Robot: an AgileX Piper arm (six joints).
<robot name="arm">
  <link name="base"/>
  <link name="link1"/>
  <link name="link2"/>
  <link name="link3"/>
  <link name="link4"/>
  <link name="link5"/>
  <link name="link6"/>
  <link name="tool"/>
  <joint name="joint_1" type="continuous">
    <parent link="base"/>
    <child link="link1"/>
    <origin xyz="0 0 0.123"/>
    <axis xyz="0 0 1"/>
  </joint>
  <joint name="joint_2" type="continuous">
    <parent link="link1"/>
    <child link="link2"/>
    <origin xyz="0 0 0"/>
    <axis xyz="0 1 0"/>
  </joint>
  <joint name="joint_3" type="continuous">
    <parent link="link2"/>
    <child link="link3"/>
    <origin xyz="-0.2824 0 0.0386"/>
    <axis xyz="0 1 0"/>
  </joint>
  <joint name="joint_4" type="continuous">
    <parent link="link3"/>
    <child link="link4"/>
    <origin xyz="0.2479 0 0.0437"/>
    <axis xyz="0.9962 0 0.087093"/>
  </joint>
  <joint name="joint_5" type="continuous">
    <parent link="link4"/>
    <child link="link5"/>
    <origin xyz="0 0 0"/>
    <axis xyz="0 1 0"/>
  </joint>
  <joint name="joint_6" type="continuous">
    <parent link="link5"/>
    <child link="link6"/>
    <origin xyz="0.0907 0 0.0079"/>
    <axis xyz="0.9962 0 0.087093"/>
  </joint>
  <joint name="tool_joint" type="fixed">
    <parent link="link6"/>
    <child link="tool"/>
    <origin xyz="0 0 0" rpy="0 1.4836 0"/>
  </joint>
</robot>
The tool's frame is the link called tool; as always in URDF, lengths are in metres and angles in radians. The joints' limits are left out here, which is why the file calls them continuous.
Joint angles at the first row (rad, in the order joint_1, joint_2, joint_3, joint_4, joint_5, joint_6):
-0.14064 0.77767 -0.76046 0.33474 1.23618 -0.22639
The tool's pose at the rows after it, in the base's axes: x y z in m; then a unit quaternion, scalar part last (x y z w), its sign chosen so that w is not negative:
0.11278 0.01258 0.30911 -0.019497 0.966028 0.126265 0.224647
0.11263 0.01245 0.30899 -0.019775 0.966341 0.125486 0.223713
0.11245 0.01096 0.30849 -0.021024 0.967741 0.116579 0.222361
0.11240 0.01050 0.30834 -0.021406 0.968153 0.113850 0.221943
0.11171 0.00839 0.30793 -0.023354 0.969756 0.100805 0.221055
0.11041 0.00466 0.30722 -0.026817 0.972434 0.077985 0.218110
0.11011 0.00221 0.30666 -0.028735 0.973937 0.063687 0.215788
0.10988 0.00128 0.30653 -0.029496 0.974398 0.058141 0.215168
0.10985 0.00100 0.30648 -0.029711 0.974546 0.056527 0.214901
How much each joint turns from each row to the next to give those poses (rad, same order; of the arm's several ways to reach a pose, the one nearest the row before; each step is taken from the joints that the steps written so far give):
0.00007 0.00000 -0.00001 -0.00003 0.00058 0.00006
-0.00010 0.00002 0.00003 -0.00190 0.00166 -0.00011
0.00002 -0.00002 -0.00001 -0.01842 0.00001 0.00003
-0.00002 0.00002 0.00000 -0.00563 -0.00001 -0.00002
-0.00001 -0.00234 0.00001 -0.02653 0.00003 -0.00001
0.00006 -0.00355 -0.00003 -0.04684 0.00220 0.00007
0.00002 0.00001 0.00003 -0.02938 -0.00004 0.00001
-0.00001 -0.00060 0.00001 -0.01129 0.00001 -0.00001
-0.00002 0.00002 -0.00003 -0.00331 0.00000 -0.00001

